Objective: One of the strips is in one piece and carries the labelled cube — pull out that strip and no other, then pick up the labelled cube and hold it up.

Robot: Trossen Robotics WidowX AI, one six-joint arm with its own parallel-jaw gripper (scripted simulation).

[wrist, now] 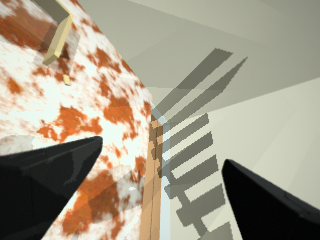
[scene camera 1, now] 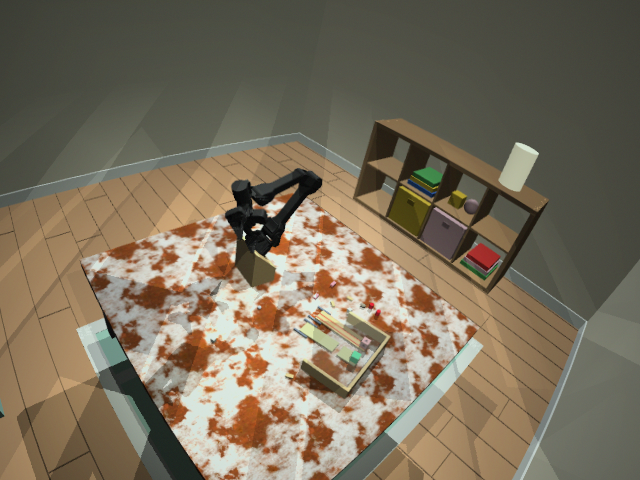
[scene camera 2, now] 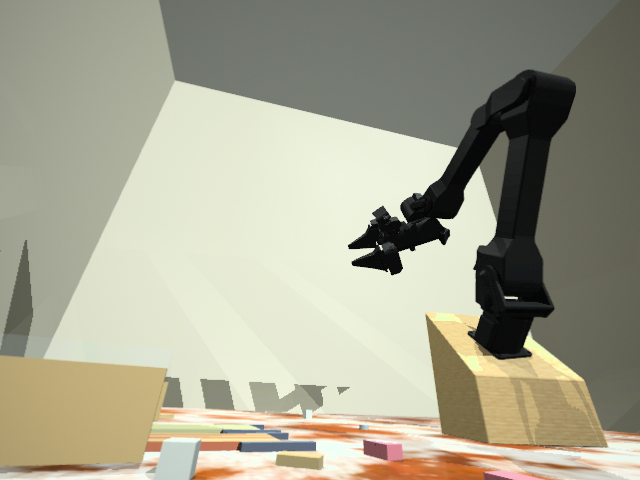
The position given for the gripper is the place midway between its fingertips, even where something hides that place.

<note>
The gripper (scene camera 2: 349,255) is open and holds nothing. Further things: a low wooden frame (scene camera 2: 76,402).
The gripper shows as well in the wrist view (wrist: 162,154) and in scene camera 1 (scene camera 1: 246,246).
</note>
